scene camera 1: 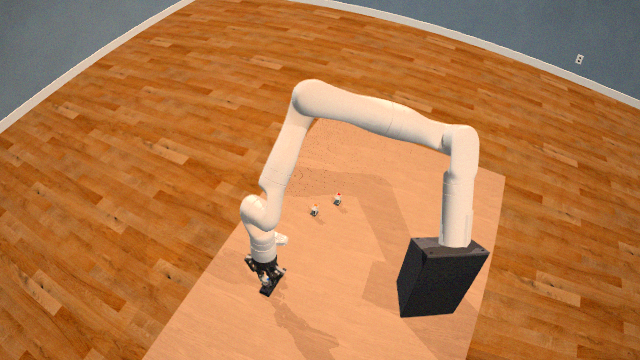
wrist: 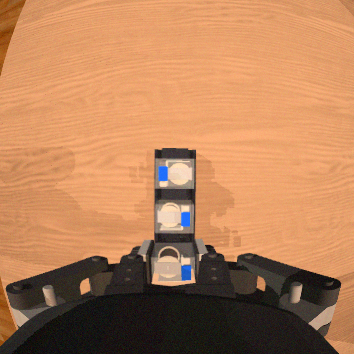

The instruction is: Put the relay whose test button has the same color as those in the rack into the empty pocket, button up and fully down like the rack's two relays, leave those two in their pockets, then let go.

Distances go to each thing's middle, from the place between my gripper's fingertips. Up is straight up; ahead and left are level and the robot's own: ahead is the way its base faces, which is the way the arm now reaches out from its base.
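There's the black rack (wrist: 159, 193), which I can see 2 cm to the right of my hand and 4 cm below it.
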